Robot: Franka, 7 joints.
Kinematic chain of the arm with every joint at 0, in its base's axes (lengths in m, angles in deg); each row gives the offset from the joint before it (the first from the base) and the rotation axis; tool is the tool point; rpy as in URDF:
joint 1: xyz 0 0 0.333 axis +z
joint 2: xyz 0 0 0 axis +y
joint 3: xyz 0 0 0.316 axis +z
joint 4: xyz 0.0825 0 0 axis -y
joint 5: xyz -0.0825 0 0.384 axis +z
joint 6: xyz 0 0 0 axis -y
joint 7: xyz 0.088 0 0 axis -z
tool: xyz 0 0 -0.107 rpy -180 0 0
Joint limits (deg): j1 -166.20..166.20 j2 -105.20..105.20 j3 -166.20..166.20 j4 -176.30..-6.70 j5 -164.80..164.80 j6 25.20..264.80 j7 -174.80..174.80
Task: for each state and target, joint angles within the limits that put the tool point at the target. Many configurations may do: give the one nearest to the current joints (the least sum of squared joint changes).
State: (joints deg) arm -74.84 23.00 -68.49 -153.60 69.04 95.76 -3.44
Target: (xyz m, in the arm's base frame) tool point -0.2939 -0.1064 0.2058
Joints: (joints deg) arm -84.02 19.11 -87.39 -155.41 63.83 87.98 -3.44
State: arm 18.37 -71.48 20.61 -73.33 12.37 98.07 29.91
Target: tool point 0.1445 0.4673 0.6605
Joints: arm 12.95 -26.06 46.94 -105.22 15.23 102.31 29.91
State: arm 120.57 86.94 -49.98 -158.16 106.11 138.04 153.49
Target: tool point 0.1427 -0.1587 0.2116
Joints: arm 96.12 83.37 -33.20 -176.30 132.25 169.40 153.49
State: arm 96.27 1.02 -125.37 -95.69 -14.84 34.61 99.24
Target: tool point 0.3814 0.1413 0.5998
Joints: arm 117.69 14.75 -103.78 -93.92 -8.20 32.71 99.24
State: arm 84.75 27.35 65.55 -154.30 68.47 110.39 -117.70
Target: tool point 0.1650 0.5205 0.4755
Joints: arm 44.44 -5.01 22.85 -121.96 69.76 120.46 -117.70
